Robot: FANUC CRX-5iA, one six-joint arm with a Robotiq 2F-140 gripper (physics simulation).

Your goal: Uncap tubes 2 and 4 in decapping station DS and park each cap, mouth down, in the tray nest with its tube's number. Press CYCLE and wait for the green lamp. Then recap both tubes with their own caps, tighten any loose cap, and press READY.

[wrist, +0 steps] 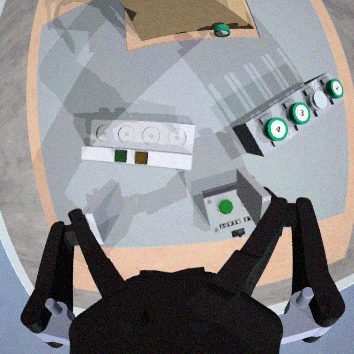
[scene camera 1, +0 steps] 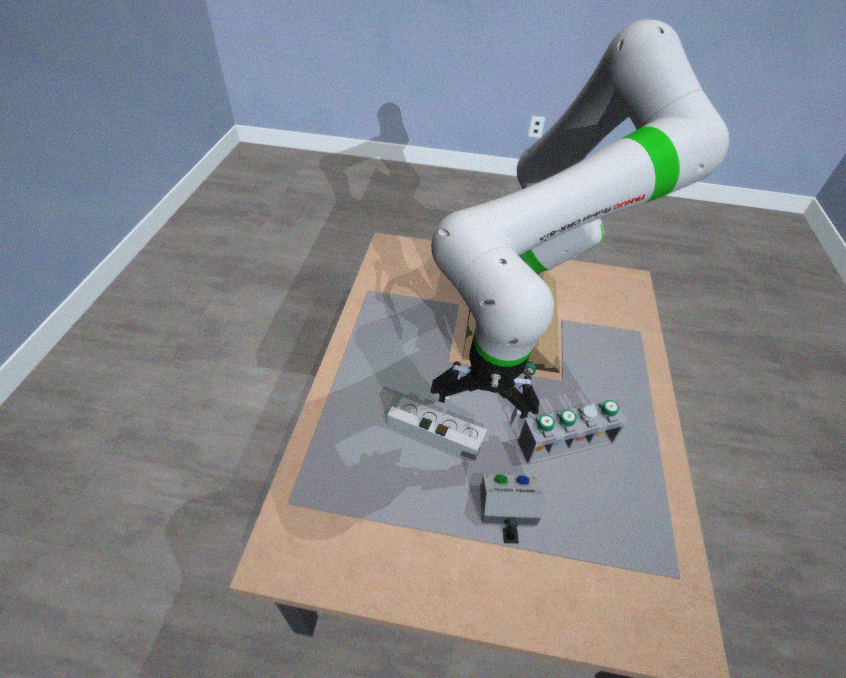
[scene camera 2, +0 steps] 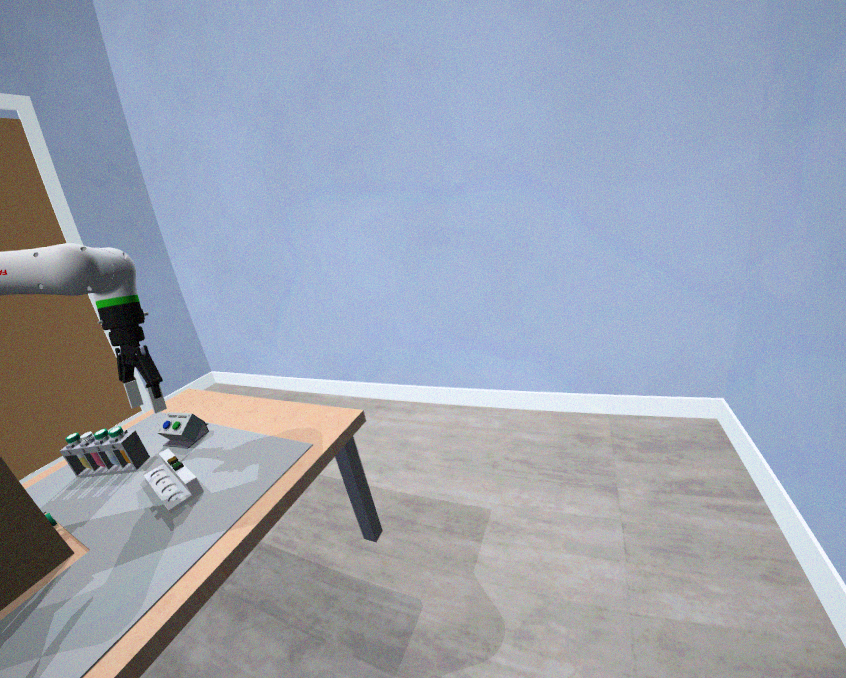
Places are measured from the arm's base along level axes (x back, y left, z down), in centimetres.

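Pixels of known places: gripper, fingertip midpoint: (wrist: 177,187) (scene camera 1: 478,414) (scene camera 2: 148,408).
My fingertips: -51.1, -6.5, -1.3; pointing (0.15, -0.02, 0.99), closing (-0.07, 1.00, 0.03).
Ahead of a thing's pixels: the offset from my fingertips to its top centre, as dx, dy, dz. "*": to the spot under its first point.
My gripper (scene camera 1: 483,407) (scene camera 2: 145,403) (wrist: 177,187) is wide open and empty, above the mat near the tray and button box. Decapping station DS {* +3.4, +12.0, +12.9} (scene camera 1: 526,441) (scene camera 2: 135,450) (wrist: 248,140) holds the tubes. Green-rimmed caps sit on tube 4 {+4.5, +15.0, +5.6} (scene camera 1: 545,422) (wrist: 275,129), tube 3 {+6.5, +19.8, +5.6} (scene camera 1: 568,417) (wrist: 300,113) and the far end tube {+10.5, +29.4, +5.6} (scene camera 1: 610,407) (wrist: 335,88). Tube 2 {+7.5, +22.2, +5.8} (scene camera 1: 590,412) (wrist: 319,100) shows a pale top without a green cap. A loose green cap {+27.3, +13.7, +14.6} (scene camera 1: 529,368) (scene camera 2: 50,519) (wrist: 222,30) is at the base plate's front edge. The tray {+6.8, -8.1, +12.4} (scene camera 1: 462,442) (scene camera 2: 187,474) (wrist: 170,160) has empty nests.
The button box {-9.5, +8.8, +9.3} (scene camera 1: 511,504) (wrist: 212,212) has a green button {-7.5, +6.4, +10.3} (scene camera 1: 501,479) (scene camera 2: 176,425) (wrist: 226,206) and a blue button {-7.1, +10.9, +10.3} (scene camera 1: 522,480) (scene camera 2: 166,425); a finger hides the blue one in the wrist view. The tray front carries a dark green lamp {+4.6, -10.8, +12.4} (wrist: 120,156) and a brown lamp {+3.5, -6.9, +12.4} (wrist: 141,158).
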